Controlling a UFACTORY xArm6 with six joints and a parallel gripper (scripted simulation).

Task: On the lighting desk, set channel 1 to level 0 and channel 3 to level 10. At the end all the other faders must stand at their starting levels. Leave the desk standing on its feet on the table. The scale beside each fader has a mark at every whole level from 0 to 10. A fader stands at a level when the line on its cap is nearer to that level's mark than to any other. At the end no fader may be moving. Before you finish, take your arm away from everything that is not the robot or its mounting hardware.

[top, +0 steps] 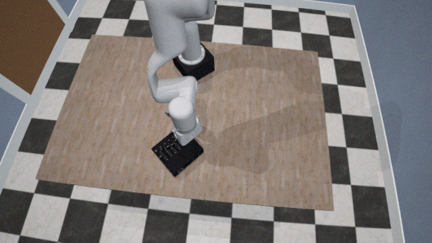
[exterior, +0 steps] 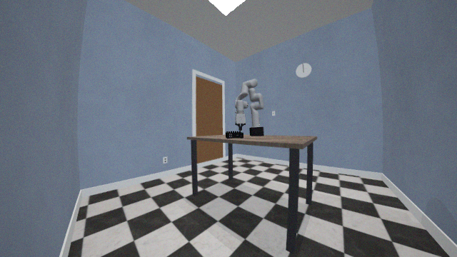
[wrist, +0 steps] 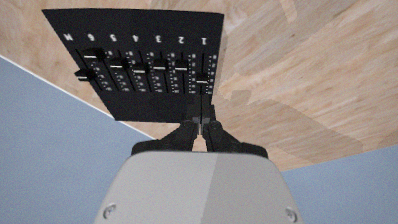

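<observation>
Now: hand 3 cm above the channel 1 fader cap, 2 cm to the left of it and 2 cm past it. Also, from my hand: channel 3 cap: 6 cm to the right, 3 cm below; channel 2 cap: 4 cm to the right, 3 cm below, 2 cm behind.
</observation>
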